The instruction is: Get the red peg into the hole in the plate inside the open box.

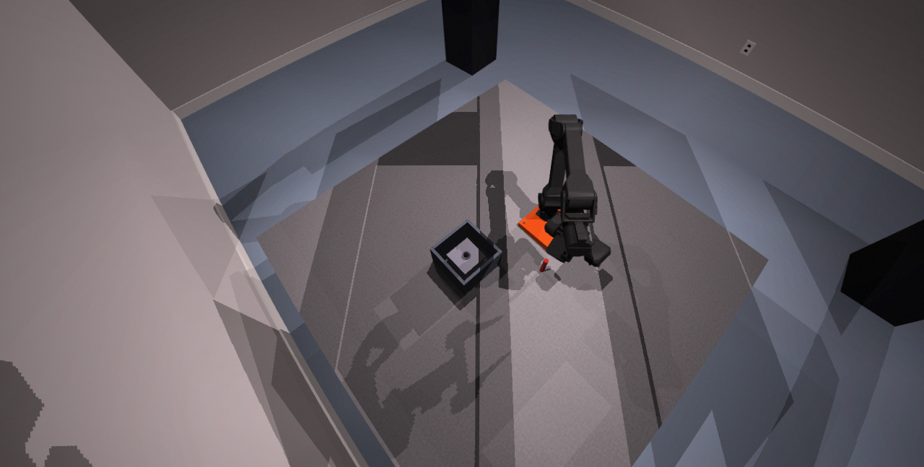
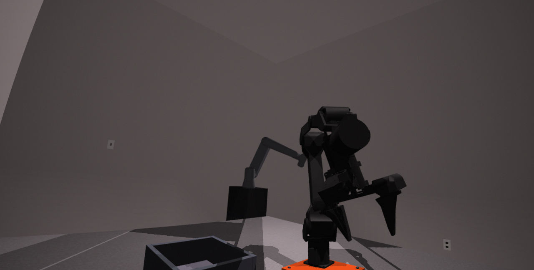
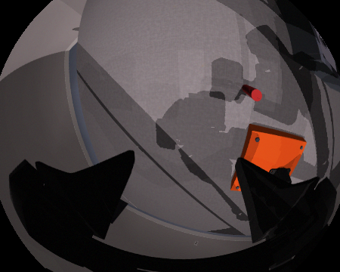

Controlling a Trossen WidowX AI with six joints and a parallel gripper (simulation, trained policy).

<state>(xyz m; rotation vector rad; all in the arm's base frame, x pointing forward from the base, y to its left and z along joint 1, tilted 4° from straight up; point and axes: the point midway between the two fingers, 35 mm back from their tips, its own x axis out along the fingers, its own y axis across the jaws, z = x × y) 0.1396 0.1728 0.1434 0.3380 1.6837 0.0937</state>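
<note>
The red peg lies 110 mm below my gripper tip, 70 mm to the right of it and 40 mm ahead of it. Also, from my gripper tip: dark grey box: 270 mm to the right, 190 mm ahead, 120 mm below; pale plate: 270 mm to the right, 190 mm ahead, 100 mm below.
</note>
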